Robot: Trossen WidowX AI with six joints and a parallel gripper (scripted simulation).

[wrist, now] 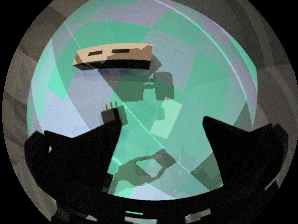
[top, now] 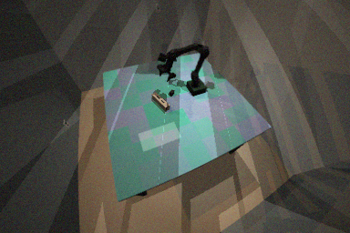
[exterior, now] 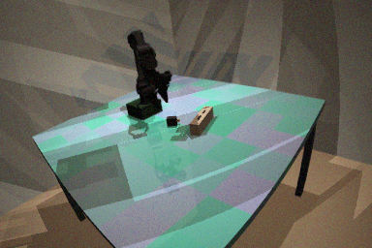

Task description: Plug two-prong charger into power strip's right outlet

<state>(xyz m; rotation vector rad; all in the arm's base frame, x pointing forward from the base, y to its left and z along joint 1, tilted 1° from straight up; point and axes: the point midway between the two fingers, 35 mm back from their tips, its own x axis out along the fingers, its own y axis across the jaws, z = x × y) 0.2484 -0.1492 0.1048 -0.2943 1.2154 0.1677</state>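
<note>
Now: gripper tip 13 cm above the dark two-prong charger, 9 cm to the right of it and 3 cm past it.
</note>
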